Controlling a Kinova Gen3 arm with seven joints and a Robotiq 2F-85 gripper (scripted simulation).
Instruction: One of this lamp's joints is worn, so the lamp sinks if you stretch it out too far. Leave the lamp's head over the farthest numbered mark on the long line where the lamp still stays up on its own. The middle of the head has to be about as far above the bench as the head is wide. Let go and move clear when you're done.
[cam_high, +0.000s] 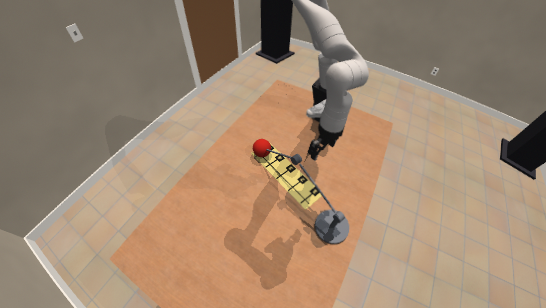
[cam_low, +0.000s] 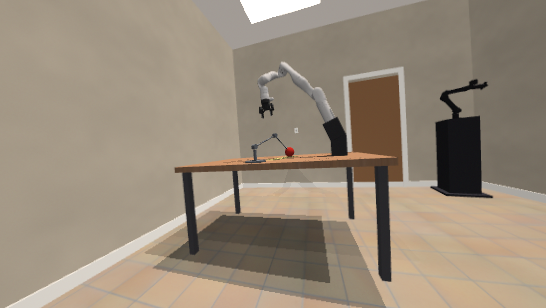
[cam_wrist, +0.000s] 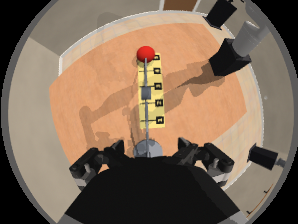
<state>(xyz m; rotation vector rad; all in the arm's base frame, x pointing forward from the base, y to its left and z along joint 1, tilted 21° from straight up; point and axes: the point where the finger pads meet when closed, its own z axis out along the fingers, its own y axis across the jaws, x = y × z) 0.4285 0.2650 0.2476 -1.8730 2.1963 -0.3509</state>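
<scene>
Right now the yellow numbered strip is 380 mm below my hand, 180 mm to the right of it and 50 mm behind it. From my hand the other things lie so: grey round base 350 mm below, 170 mm to the left, 40 mm ahead.
</scene>
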